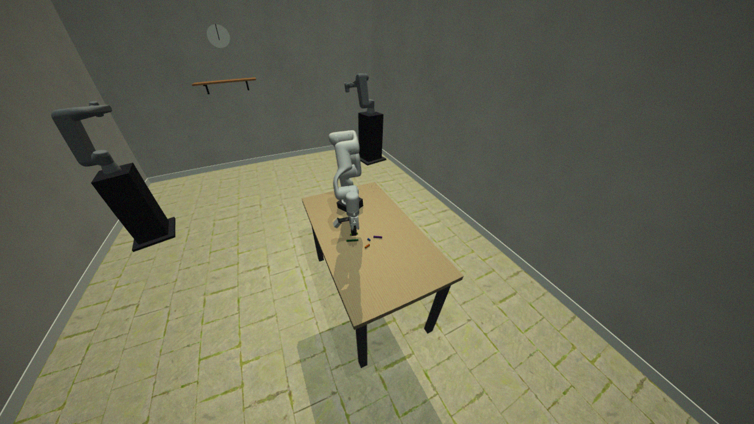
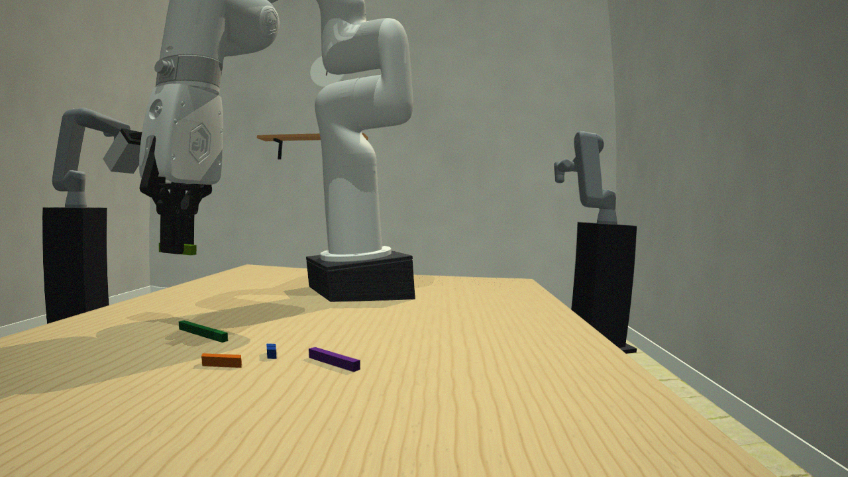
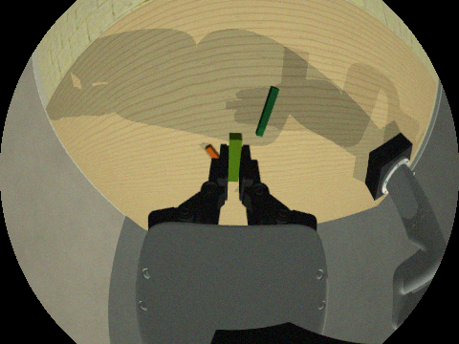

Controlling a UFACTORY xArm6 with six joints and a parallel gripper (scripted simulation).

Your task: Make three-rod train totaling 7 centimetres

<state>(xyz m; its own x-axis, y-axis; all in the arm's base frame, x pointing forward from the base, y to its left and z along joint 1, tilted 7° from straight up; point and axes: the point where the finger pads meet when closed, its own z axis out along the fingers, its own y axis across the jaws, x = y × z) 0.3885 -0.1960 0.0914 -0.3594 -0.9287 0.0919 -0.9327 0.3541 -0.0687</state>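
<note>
Now: hand 6 cm short of the orange rod, 6 cm to the right of it and 12 cm above it. From my hand the other things lie so: lime rod 2 cm below; purple rod 3 cm ahead, 17 cm to the left, 12 cm below; green rod 5 cm behind, 1 cm to the left, 12 cm below.
</note>
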